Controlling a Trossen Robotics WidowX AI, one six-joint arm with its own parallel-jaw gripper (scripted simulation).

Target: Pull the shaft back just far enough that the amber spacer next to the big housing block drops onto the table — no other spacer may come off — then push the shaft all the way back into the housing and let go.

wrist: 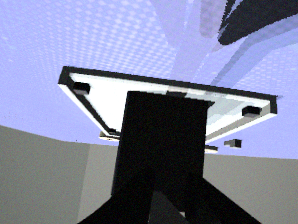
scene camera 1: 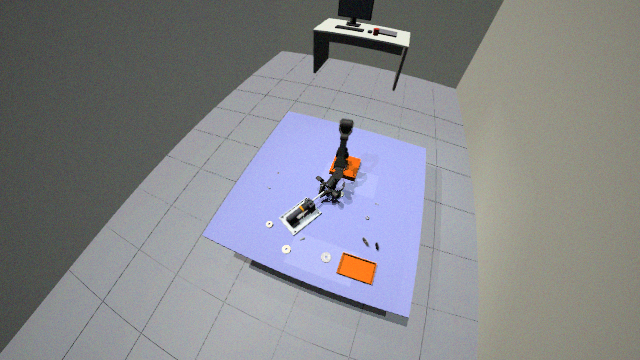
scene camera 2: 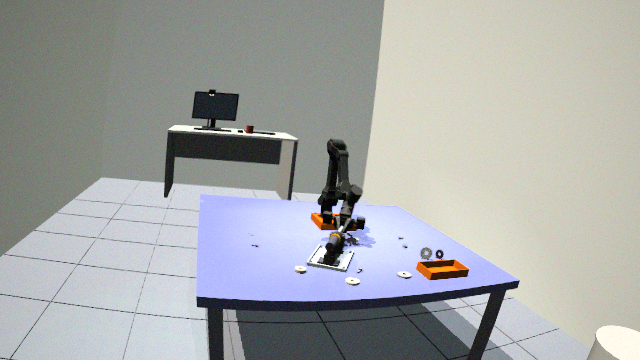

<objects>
One and the same spot on an orange tray: [scene camera 2: 439,269] is [scene camera 1: 359,263].
</objects>
